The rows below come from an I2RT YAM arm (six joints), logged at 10 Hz.
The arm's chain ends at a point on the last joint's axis. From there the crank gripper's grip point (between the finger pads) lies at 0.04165 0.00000 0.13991 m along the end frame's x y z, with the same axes.
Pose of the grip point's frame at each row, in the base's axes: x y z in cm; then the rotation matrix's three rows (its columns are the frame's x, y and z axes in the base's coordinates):
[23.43, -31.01, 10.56], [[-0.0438, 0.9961, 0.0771], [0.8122, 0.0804, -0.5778], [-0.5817, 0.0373, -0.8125]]
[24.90, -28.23, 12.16], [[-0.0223, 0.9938, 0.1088], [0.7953, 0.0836, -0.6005], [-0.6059, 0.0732, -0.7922]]
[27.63, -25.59, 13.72], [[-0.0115, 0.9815, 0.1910], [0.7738, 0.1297, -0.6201], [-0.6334, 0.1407, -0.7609]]
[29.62, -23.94, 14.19], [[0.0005, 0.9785, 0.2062], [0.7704, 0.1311, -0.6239], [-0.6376, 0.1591, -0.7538]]
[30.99, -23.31, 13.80], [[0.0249, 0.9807, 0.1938], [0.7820, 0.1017, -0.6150], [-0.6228, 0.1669, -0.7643]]
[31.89, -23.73, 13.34], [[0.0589, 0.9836, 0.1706], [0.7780, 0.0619, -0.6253], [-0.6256, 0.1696, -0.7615]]
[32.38, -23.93, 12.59], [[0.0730, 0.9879, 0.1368], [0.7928, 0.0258, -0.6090], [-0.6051, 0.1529, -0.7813]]
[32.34, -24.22, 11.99], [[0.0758, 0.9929, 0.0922], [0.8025, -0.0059, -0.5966], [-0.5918, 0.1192, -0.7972]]
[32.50, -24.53, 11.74], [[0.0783, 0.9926, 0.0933], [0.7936, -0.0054, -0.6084], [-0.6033, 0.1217, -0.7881]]
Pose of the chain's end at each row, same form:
[22.53, -26.31, 24.35], [[-0.0438, 0.9961, 0.0771], [0.8122, 0.0804, -0.5778], [-0.5817, 0.0373, -0.8125]]
[23.47, -23.14, 25.77], [[-0.0223, 0.9938, 0.1088], [0.7953, 0.0836, -0.6005], [-0.6059, 0.0732, -0.7922]]
[25.01, -20.14, 27.00], [[-0.0115, 0.9815, 0.1910], [0.7738, 0.1297, -0.6201], [-0.6334, 0.1407, -0.7609]]
[26.73, -18.42, 27.39], [[0.0005, 0.9785, 0.2062], [0.7704, 0.1311, -0.6239], [-0.6376, 0.1591, -0.7538]]
[28.17, -17.96, 27.09], [[0.0249, 0.9807, 0.1938], [0.7820, 0.1017, -0.6150], [-0.6228, 0.1669, -0.7643]]
[29.26, -18.22, 26.60], [[0.0589, 0.9836, 0.1706], [0.7780, 0.0619, -0.6253], [-0.6256, 0.1696, -0.7615]]
[30.16, -18.71, 26.04], [[0.0730, 0.9879, 0.1368], [0.7928, 0.0258, -0.6090], [-0.6051, 0.1529, -0.7813]]
[30.73, -19.22, 25.61], [[0.0758, 0.9929, 0.0922], [0.8025, -0.0059, -0.5966], [-0.5918, 0.1192, -0.7972]]
[30.87, -19.32, 25.28], [[0.0783, 0.9926, 0.0933], [0.7936, -0.0054, -0.6084], [-0.6033, 0.1217, -0.7881]]

